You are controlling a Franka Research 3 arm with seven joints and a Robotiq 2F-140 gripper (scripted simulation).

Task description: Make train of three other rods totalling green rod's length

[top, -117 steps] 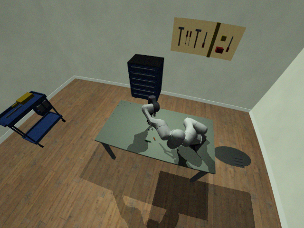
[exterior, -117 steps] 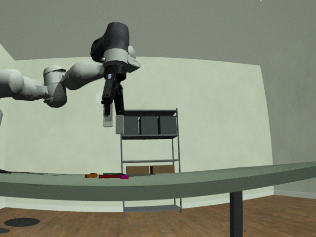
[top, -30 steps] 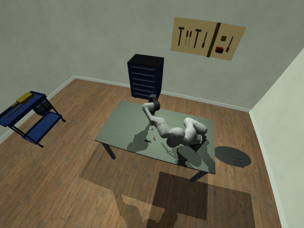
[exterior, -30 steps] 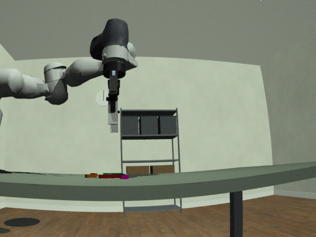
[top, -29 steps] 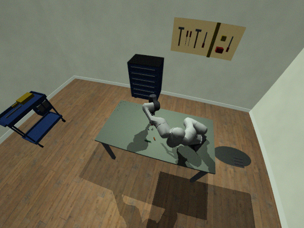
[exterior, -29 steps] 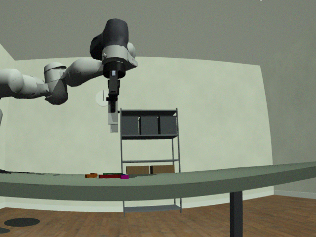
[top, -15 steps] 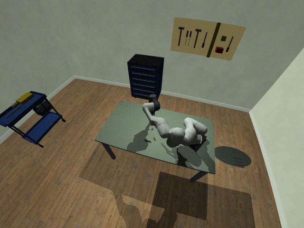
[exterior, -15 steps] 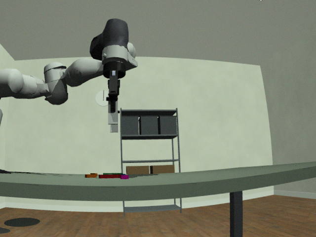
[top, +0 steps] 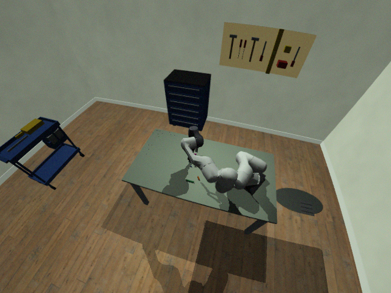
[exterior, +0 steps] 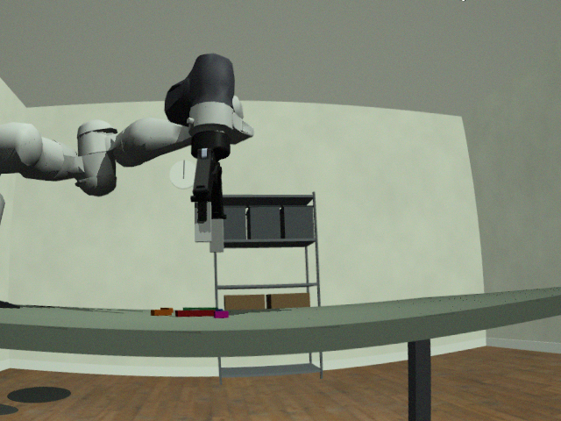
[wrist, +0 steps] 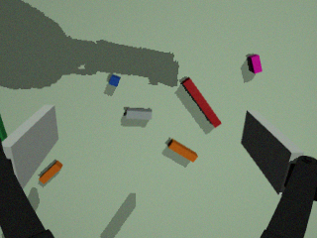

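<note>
My hand is 130 mm above the blue rod, 40 mm to the right of it and 20 mm short of it. The rest, counted from my hand: grey rod (130 mm below, 30 mm behind, 20 mm to the left); then magenta rod (130 mm to the right, 130 mm below); then red rod (130 mm below, 60 mm to the right, 40 mm behind).
</note>
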